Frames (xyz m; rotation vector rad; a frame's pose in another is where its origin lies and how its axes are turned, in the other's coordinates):
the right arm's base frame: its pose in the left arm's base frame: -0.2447 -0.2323 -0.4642 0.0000 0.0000 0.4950
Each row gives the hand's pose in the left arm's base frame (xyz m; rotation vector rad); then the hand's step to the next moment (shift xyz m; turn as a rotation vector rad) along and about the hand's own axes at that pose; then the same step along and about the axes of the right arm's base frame.
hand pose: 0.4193 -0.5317 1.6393 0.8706 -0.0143 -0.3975
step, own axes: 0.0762 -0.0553 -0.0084 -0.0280 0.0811 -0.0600
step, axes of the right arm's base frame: 0.0225 -0.0712 -0.0580 0.0580 0.0833 0.0257
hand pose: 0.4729 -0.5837 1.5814 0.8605 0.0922 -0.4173
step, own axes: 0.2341 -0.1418 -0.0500 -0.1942 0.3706 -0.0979
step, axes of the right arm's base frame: 0.0869 -0.1821 -0.1916 0.1451 0.3187 0.2490
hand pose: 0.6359 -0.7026 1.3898 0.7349 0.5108 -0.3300
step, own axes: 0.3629 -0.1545 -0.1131 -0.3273 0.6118 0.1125
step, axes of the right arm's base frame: 0.1383 -0.1513 -0.3554 0.2213 0.3167 0.5872
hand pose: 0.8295 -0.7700 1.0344 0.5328 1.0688 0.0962
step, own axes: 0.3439 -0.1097 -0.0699 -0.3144 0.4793 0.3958
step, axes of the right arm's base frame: 0.0989 -0.0048 -0.3541 0.3166 0.0204 0.6202
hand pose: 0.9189 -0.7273 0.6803 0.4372 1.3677 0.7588
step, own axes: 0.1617 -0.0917 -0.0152 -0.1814 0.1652 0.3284
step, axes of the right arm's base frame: 0.0316 0.0378 -0.1799 0.2609 -0.1017 0.2994
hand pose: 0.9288 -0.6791 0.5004 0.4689 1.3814 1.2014
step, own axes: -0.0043 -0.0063 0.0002 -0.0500 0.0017 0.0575
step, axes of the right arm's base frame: 0.0002 -0.0069 -0.0032 0.0459 -0.0473 0.0383
